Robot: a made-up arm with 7 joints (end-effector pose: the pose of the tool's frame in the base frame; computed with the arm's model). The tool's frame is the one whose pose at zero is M.
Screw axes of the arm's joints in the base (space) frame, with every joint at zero. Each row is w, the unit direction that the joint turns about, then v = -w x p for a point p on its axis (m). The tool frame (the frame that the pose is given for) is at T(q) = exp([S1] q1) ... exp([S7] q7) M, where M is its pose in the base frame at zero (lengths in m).
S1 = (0, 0, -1, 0, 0, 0)
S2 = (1, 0, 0, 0, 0.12, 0.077)
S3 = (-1, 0, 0, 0, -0.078, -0.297)
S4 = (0, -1, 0, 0.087, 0, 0.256)
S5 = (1, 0, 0, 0, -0.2, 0.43)
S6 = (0, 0, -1, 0.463, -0.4, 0)
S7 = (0, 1, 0, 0.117, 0, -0.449)
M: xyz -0.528 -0.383 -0.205 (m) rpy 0 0 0 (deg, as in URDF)
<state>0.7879 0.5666 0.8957 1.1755 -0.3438 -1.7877 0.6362</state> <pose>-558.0 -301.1 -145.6 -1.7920 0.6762 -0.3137</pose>
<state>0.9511 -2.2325 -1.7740 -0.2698 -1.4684 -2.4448 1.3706</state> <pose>-210.8 285.2 280.0 2.0677 -0.2691 -2.7389</pose>
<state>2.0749 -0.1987 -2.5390 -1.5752 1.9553 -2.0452 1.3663</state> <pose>131.5 823.9 -122.7 -2.5095 -0.5709 -2.9564</pose>
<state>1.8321 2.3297 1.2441 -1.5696 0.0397 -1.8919 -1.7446</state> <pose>-37.3 551.6 -23.4 2.9737 0.2060 -1.8806</pose>
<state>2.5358 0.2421 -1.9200 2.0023 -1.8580 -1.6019 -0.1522</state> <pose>-32.7 112.5 12.5 0.5831 0.3331 -2.7989</pose>
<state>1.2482 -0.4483 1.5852 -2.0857 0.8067 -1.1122 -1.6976</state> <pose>-95.7 360.1 145.4 -1.3259 -0.9653 -1.0142</pose>
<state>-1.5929 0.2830 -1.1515 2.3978 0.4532 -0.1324 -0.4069</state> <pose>350.6 130.5 -61.0 2.1669 0.0208 -1.2216</pose>
